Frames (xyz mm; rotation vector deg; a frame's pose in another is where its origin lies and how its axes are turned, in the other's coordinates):
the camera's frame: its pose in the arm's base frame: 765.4 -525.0 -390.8 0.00 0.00 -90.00
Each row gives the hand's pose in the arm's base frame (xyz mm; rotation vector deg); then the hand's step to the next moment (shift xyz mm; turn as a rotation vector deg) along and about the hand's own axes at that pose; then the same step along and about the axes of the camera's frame.
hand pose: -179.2 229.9 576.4 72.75 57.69 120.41
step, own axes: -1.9 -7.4 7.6 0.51 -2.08 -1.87
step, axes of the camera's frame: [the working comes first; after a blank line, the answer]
step, axes of the arm's base frame: 7.9 5.8 -4.6 -1.84 1.00 -1.93

-5.8 7.9 -4.6 -1.00 -1.84 -1.93
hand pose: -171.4 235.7 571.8 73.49 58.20 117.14
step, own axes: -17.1 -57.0 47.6 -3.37 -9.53 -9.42
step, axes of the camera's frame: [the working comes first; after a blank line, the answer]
step, axes of the arm's base frame: 52.4 35.9 -42.1 -6.80 0.05 -12.03

-35.9 52.4 -42.1 -0.05 -6.80 -12.03
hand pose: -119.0 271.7 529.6 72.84 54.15 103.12
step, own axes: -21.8 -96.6 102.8 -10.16 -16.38 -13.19
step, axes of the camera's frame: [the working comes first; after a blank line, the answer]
step, axes of the arm's base frame: 117.9 41.9 -68.6 -7.73 -3.25 -21.80

-41.9 117.9 -68.6 3.25 -7.73 -21.80
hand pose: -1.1 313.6 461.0 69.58 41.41 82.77
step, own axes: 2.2 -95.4 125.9 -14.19 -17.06 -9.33
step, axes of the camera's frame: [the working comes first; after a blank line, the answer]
step, axes of the arm's base frame: 150.3 4.2 -48.4 -4.22 -7.59 -22.45

-4.2 150.3 -48.4 7.59 -4.22 -22.45
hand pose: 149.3 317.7 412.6 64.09 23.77 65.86
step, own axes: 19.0 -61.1 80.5 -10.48 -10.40 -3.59
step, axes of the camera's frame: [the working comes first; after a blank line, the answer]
step, axes of the arm's base frame: 99.8 -21.3 -12.5 -1.73 -7.25 -13.24

21.3 99.8 -12.5 7.25 -1.73 -13.24
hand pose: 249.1 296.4 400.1 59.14 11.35 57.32
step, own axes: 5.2 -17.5 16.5 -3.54 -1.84 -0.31
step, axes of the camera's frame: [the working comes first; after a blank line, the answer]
step, axes of the arm's base frame: 22.8 -8.7 -3.4 -1.07 -2.78 -2.67

8.7 22.8 -3.4 2.78 -1.07 -2.67
